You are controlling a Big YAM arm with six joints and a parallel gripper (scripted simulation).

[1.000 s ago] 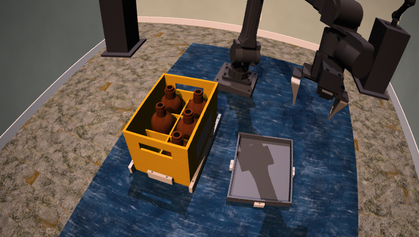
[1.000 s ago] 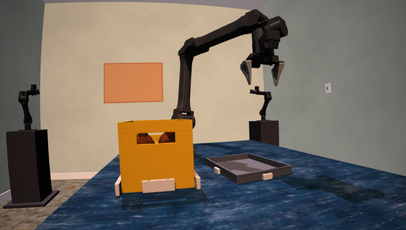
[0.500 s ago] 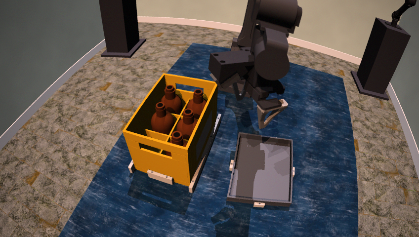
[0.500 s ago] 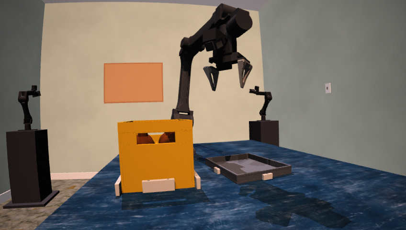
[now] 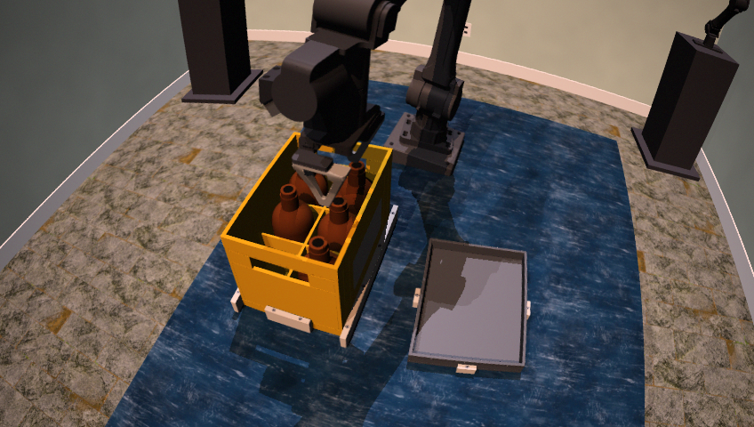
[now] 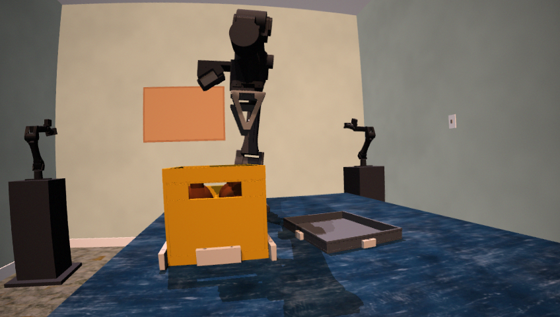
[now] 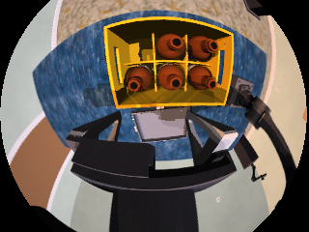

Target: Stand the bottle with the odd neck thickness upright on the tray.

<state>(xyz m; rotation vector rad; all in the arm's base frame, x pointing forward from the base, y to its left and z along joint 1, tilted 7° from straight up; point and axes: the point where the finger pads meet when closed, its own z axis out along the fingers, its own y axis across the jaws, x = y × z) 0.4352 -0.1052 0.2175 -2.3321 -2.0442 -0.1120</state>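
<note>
My hand is 50 mm past the orange crate, 60 mm to the left of it and 170 mm above it. Also, from my hand: dark grey tray (10 mm behind, 220 mm to the left, 240 mm below).
</note>
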